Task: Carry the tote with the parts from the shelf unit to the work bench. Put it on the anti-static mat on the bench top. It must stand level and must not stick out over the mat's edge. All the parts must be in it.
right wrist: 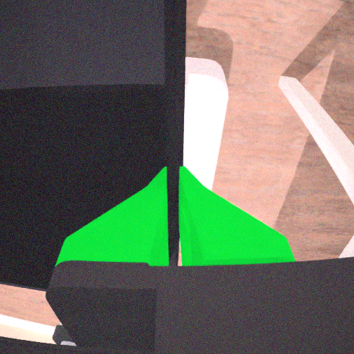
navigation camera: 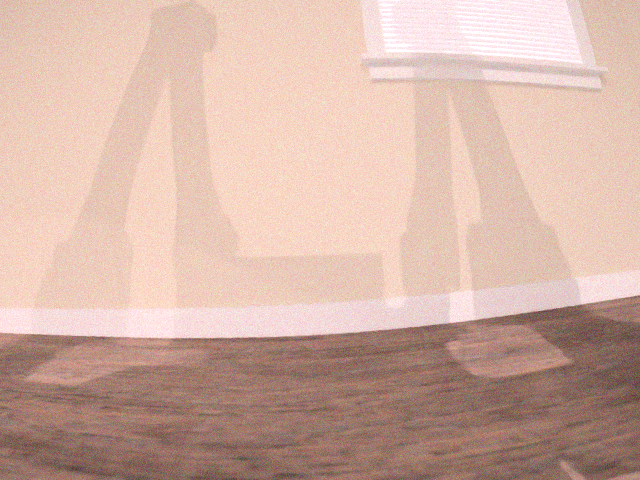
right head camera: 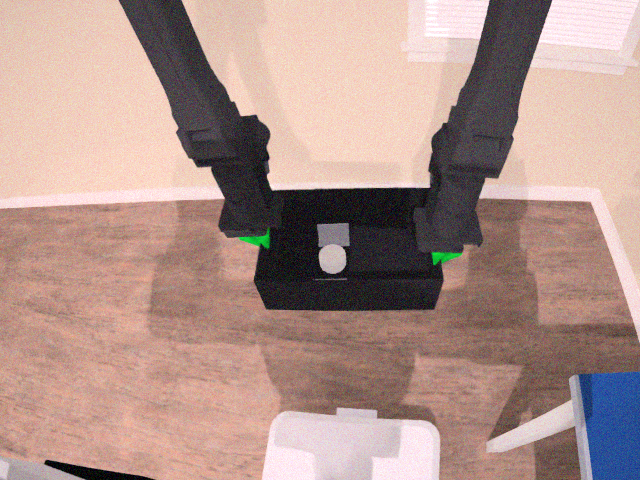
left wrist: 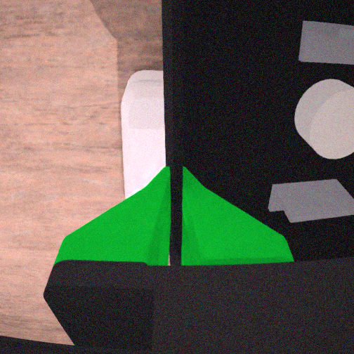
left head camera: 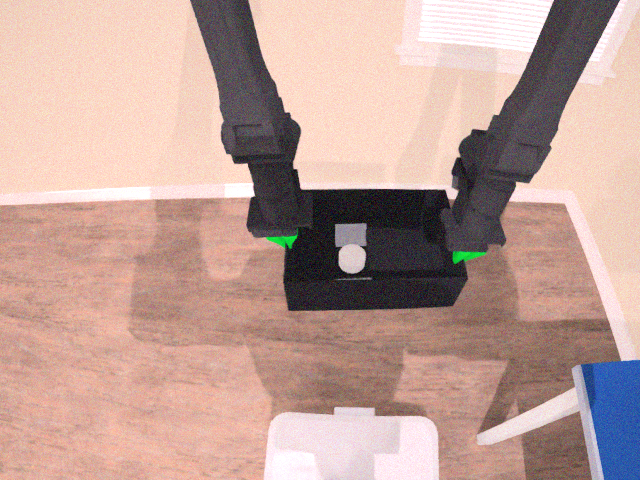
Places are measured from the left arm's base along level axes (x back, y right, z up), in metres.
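Pixels of known places: left gripper, between the fingertips: [right head camera: 266,245] [left head camera: 288,245]; right gripper, between the fingertips: [right head camera: 435,262] [left head camera: 455,261].
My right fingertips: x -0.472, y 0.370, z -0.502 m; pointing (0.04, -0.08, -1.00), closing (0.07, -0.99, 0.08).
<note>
Ahead of a thing's pixels: the offset from my right fingertips to its top centre. "*": to the spot under its first point. Level surfaces: height alone.
The black tote @[dx -0.033, dy -0.150, dz +0.040 m] [left head camera: 374,250] hangs above the wooden floor between my two arms, about level. In it lie a grey block @[dx -0.080, dy -0.188, dz -0.023 m] [left head camera: 350,234] and a white cylinder @[dx -0.031, dy -0.185, dz -0.037 m] [left head camera: 351,258]. The left wrist view shows the cylinder [left wrist: 326,117] and two grey parts [left wrist: 309,200]. My left gripper [left head camera: 281,241] is shut on the tote's left wall, which runs between the green fingers [left wrist: 175,218]. My right gripper [left head camera: 468,256] is shut on the tote's right wall, as the right wrist view shows [right wrist: 173,218]. The right head view also shows the tote [right head camera: 349,250].
A corner of the bench with the blue mat @[dz -0.144 m] [left head camera: 612,413] and a white leg @[* dx +0.206, dy +0.329, dz -0.472 m] [left head camera: 527,418] shows at the lower right. My white base [left head camera: 351,444] is below the tote. A beige wall with a baseboard [navigation camera: 310,314] and a window @[* dx -0.980, dy +0.384, dz +0.049 m] [navigation camera: 475,30] stands close ahead.
</note>
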